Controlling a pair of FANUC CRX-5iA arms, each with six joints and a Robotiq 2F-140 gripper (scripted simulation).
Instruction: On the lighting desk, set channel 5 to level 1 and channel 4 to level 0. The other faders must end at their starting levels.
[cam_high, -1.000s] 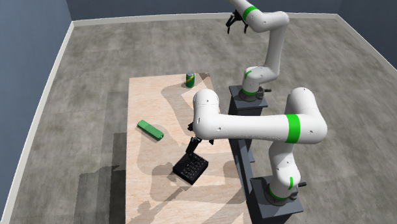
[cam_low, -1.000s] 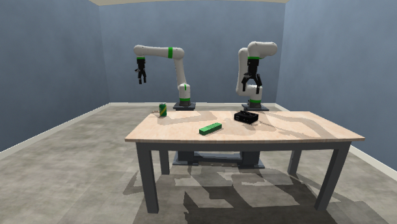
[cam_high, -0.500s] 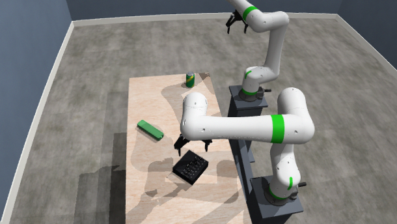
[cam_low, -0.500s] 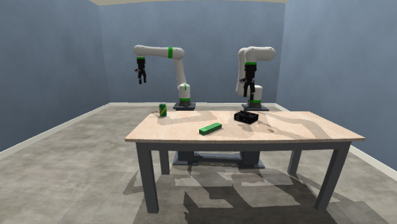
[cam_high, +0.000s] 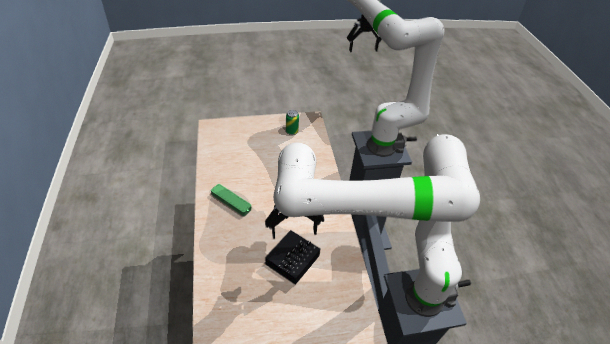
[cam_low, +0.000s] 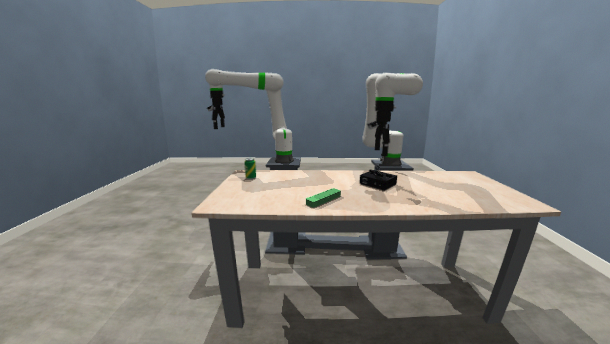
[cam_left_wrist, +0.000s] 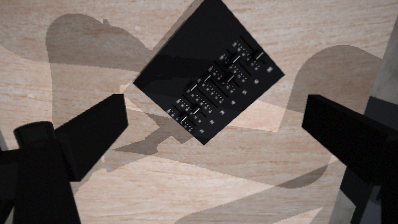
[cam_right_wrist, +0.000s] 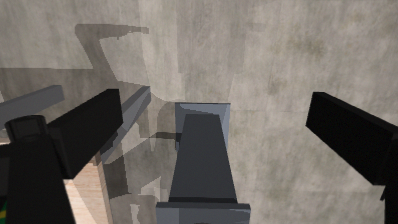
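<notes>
The channel 4 fader lies 13 cm below my left hand. Also, from my left hand: channel 3 fader: 2 cm ahead, 1 cm to the left, 13 cm below; then channel 5 fader: 3 cm behind, 1 cm to the right, 13 cm below; then channel 6 fader: 3 cm behind, 3 cm to the right, 13 cm below.
</notes>
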